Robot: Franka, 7 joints.
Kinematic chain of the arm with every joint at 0, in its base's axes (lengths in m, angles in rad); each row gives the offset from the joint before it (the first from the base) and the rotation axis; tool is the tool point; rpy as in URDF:
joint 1: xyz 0 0 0.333 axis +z
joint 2: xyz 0 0 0 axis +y
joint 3: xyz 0 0 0.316 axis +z
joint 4: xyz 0.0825 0 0 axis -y
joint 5: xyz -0.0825 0 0.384 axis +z
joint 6: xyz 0 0 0 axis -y
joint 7: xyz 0.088 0 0 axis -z
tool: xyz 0 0 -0.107 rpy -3.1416 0 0
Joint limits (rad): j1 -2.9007..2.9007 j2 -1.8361..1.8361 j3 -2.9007..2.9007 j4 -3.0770..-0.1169 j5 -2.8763..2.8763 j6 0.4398..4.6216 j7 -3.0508..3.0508
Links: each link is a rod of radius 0.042 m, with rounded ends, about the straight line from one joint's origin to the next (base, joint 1, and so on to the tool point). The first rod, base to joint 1, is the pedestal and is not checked.
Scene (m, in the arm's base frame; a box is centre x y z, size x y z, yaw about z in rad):
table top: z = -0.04
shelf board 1: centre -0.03 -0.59 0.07 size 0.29 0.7 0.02 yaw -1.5
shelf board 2: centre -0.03 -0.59 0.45 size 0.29 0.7 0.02 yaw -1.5
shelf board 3: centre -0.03 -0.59 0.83 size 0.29 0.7 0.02 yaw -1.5
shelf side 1: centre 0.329 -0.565 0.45 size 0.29 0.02 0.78 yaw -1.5
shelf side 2: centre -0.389 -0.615 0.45 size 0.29 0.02 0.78 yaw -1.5
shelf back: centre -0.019 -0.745 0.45 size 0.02 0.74 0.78 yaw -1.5
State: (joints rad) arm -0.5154 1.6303 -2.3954 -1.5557 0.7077 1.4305 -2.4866
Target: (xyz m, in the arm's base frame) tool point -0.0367 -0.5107 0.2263
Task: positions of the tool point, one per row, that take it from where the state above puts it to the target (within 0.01 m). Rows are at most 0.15 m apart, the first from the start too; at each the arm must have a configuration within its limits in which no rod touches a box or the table.
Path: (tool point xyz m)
1: 0.0334 -0.4763 0.6110
2: -0.0131 -0.4104 0.5519
3: -0.0535 -0.3324 0.4877
4: -0.0867 -0.2417 0.4260
5: -0.1125 -0.1397 0.3720
6: -0.0914 -0.2054 0.3474
7: -0.0727 -0.2645 0.2960
8: -0.0510 -0.3091 0.2263
9: -0.0502 -0.4122 0.2261
10: -0.0367 -0.5107 0.2263

